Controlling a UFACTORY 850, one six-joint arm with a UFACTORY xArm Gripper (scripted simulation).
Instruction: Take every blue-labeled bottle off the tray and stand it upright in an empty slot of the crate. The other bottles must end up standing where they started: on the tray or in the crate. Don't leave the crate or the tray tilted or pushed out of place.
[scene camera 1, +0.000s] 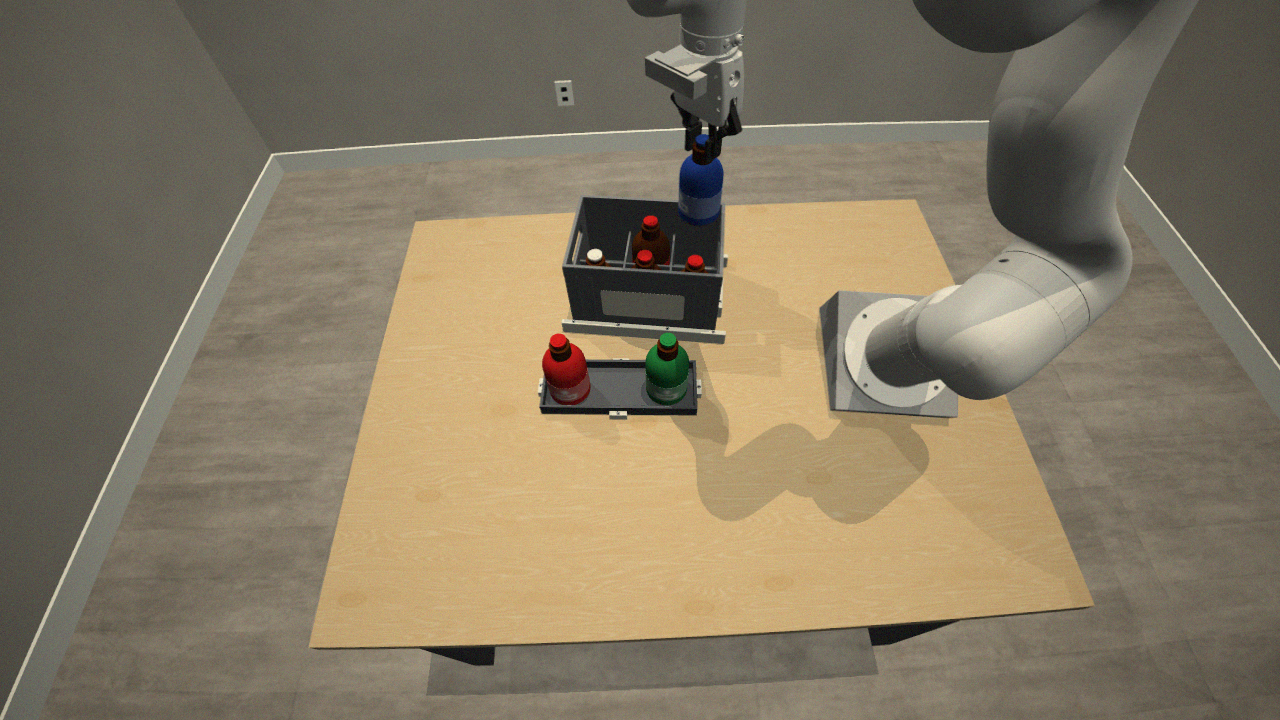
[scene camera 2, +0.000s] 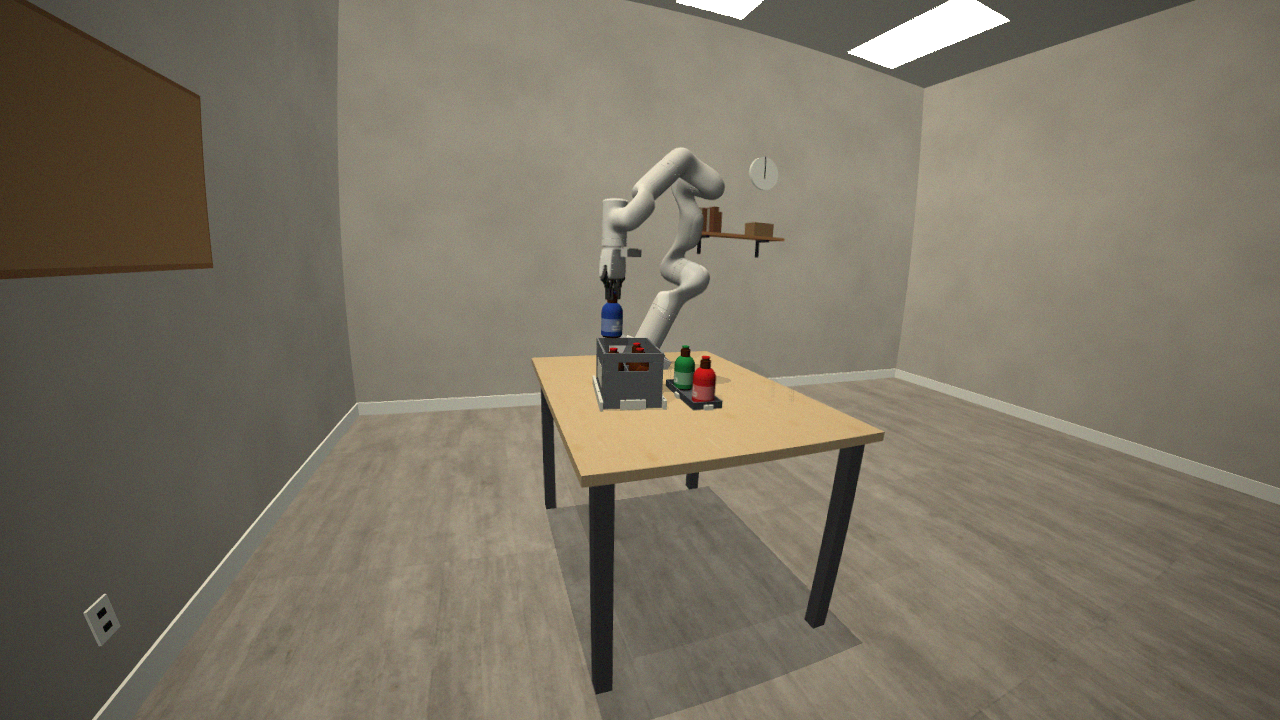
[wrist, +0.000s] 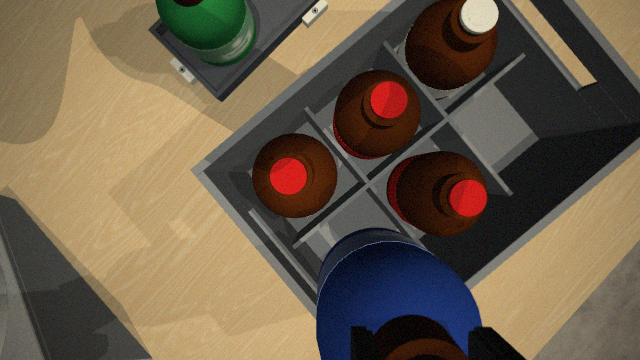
Observation:
In view: my gripper (scene camera 1: 702, 153), a blue-labeled bottle (scene camera 1: 700, 184), a red bottle (scene camera 1: 565, 369), a green bottle (scene camera 1: 667, 363), a grey crate (scene camera 1: 670, 298) and a dark tray (scene camera 1: 616, 385).
The blue-labeled bottle is seen too in scene camera 2 (scene camera 2: 612, 313) and in the wrist view (wrist: 376, 277). The red bottle also shows in scene camera 2 (scene camera 2: 704, 379). The green bottle shows as well in scene camera 2 (scene camera 2: 684, 367). The wrist view does not show the red bottle: it is out of frame.

